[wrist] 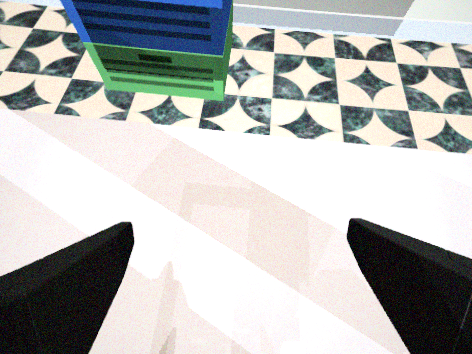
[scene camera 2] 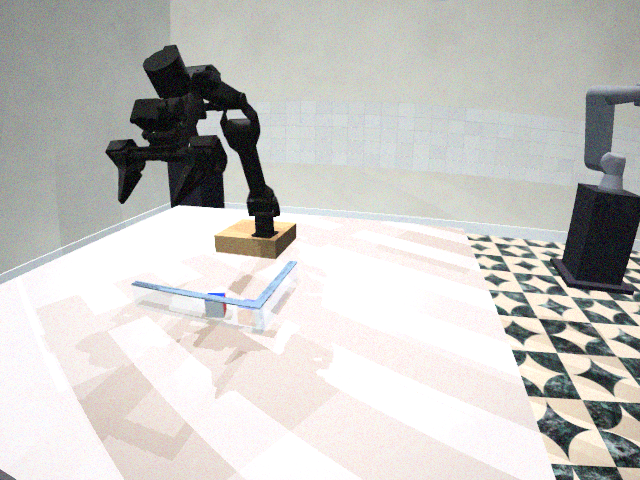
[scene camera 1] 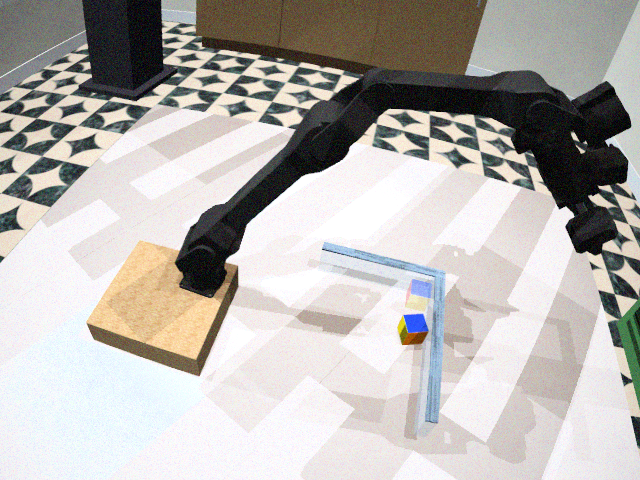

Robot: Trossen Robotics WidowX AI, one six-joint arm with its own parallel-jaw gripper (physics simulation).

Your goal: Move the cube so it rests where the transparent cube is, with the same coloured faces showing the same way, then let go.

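Seen in the pictures: gripper, fingertip midpoint: (wrist: 242,229) (scene camera 2: 146,202); arm's base, origin of the base link: (scene camera 2: 265,234) (scene camera 1: 203,279).
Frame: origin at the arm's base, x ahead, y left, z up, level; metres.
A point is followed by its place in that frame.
Observation:
A solid cube (scene camera 1: 412,329) (scene camera 2: 215,305) stands on the table inside an L-shaped clear wall with a blue rim (scene camera 1: 436,361) @(y -0.017, x 0.413, z 0.003 m) (scene camera 2: 175,291) @(y -0.003, x 0.416, z 0.003 m). In scene camera 1 it shows blue on top, yellow left and orange in front; in scene camera 2, grey in front and red right. The transparent cube (scene camera 1: 418,295) (scene camera 2: 246,314) is nearer the wall's corner, a small gap away. It shows blue on top, pale yellow in front and pinkish left in scene camera 1, pale orange in scene camera 2. My gripper (scene camera 2: 148,202) @(y 0.116, x 0.574, z 0.239 m) (wrist: 242,229) @(y 0.116, x 0.574, z 0.239 m) is open and empty, high above the table, beyond the wall from the base.
The wall's two arms stand beside both cubes. The arm's wooden base block (scene camera 1: 155,304) @(y -0.082, x -0.050, z -0.002 m) (scene camera 2: 240,245) @(y -0.058, x 0.052, z -0.026 m) is on the table. A blue crate (wrist: 150,25) on a green crate (wrist: 160,75) stands on the floor past the table edge. A dark pedestal (scene camera 1: 121,46) stands behind.

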